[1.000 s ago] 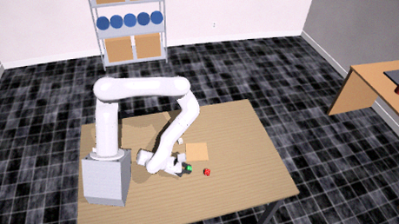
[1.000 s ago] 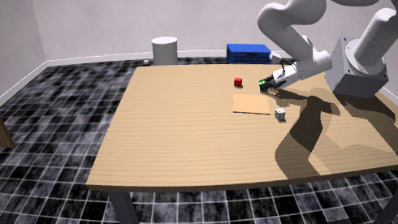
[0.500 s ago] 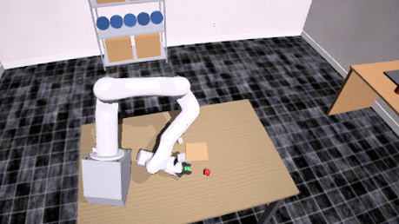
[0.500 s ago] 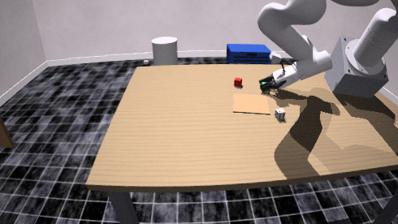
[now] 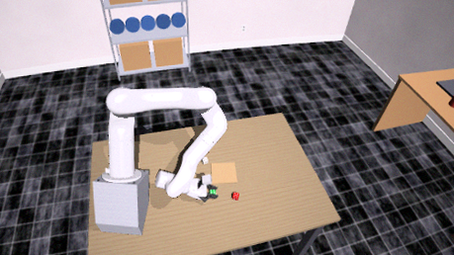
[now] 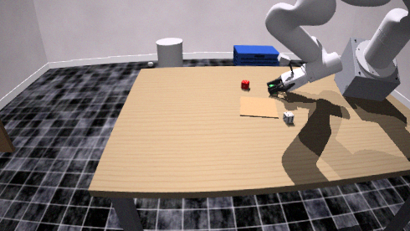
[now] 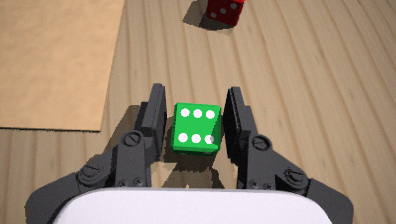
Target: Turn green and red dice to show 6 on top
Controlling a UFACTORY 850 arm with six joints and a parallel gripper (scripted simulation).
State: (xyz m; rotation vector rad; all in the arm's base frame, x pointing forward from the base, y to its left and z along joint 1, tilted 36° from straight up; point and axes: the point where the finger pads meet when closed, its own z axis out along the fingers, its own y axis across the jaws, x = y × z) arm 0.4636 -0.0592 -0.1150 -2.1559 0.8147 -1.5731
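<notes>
The green die is 10 mm below my hand. Also, from my hand: red die 110 mm ahead, 50 mm to the right, 10 mm below; tan mat 120 mm to the left, 100 mm ahead, 20 mm below; white die 230 mm to the left, 20 mm ahead, 10 mm below.
</notes>
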